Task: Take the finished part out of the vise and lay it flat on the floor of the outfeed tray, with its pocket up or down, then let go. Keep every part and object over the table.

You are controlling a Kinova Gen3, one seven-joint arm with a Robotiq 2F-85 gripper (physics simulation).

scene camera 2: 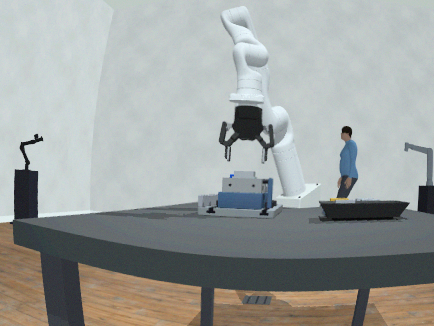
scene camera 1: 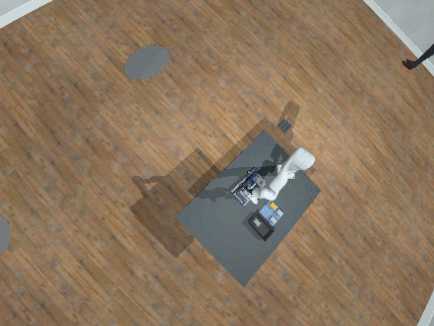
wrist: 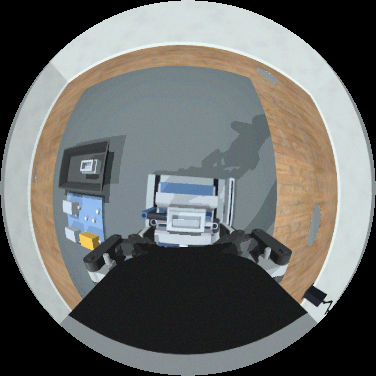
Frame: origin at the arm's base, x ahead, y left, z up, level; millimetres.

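Seen in the pictures: gripper, between the fingertips: (scene camera 2: 245, 162) (scene camera 1: 249, 192) (wrist: 186, 232); arm's base, origin of its link: (scene camera 2: 295, 191).
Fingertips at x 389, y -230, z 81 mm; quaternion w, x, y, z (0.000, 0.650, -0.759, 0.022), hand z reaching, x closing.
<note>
Pixels of each thing's top centre, then the offset from my fingertips to it. "spot": a spot on its surface instead.
- finished part, centre of its top: (wrist: 185, 221) (scene camera 2: 244, 171) dy -2, dx +8, dz -24 mm
- grey vise, centre of its top: (wrist: 185, 257) (scene camera 2: 247, 177) (scene camera 1: 251, 187) dy +12, dx -60, dz -40 mm
- similar pocketed part, centre of its top: (scene camera 2: 345, 200) (wrist: 85, 165) (scene camera 1: 257, 222) dy +237, dx +171, dz -92 mm
- blue plate, centre of its top: (wrist: 81, 221) (scene camera 1: 271, 212) dy +329, dx +22, dz -131 mm
- yellow block, centre of its top: (scene camera 2: 339, 198) (wrist: 85, 241) (scene camera 1: 273, 206) dy +298, dx -36, dz -95 mm
- dark rod with a blue end, a spot on its surface: (wrist: 144, 214) spot: dy +62, dx +28, dz -40 mm
The finished part (scene camera 2: 244, 174) (wrist: 186, 222), a light grey block with a rectangular pocket facing up, sits between the jaws of the blue and grey vise (scene camera 2: 245, 200) (wrist: 187, 200) and stands out above them. My gripper (scene camera 2: 246, 161) (wrist: 186, 232) is open and empty, pointing down, with its fingertips apart above the part. The arm covers much of this spot in scene camera 1. The black outfeed tray (scene camera 1: 265, 230) (scene camera 2: 364, 210) (wrist: 106, 167) stands to the left of the vise in the wrist view. A similar pocketed part (scene camera 1: 257, 222) (wrist: 89, 166) lies in it.
A blue plate (scene camera 1: 264, 212) (wrist: 95, 200) lies beside the tray, bearing a yellow block (scene camera 1: 273, 205) (scene camera 2: 338, 199) (wrist: 89, 240), light grey blocks (wrist: 70, 207) and small pegs. The vise has a dark rod with a blue end (wrist: 144, 214) on its tray side. The arm's base (scene camera 2: 300, 197) stands behind the vise.
</note>
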